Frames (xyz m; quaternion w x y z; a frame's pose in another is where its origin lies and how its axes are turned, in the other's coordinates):
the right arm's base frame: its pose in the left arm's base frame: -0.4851 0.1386 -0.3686 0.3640 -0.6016 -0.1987 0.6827
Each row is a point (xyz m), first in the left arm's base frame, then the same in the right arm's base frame.
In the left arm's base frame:
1: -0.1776 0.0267 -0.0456
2: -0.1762 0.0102 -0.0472
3: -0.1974 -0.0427 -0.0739
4: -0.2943 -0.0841 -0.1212
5: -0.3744 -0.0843 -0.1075
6: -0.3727 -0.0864 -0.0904
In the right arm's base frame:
1: -0.3044 -0.2350 -0.2520
2: -0.3155 -0.2234 -0.2565
3: -0.3361 -0.1643 -0.2501
4: -0.3335 -0.0786 -0.1727
5: -0.3420 -0.0675 -0.0926
6: -0.3552 -0.0787 -0.0912

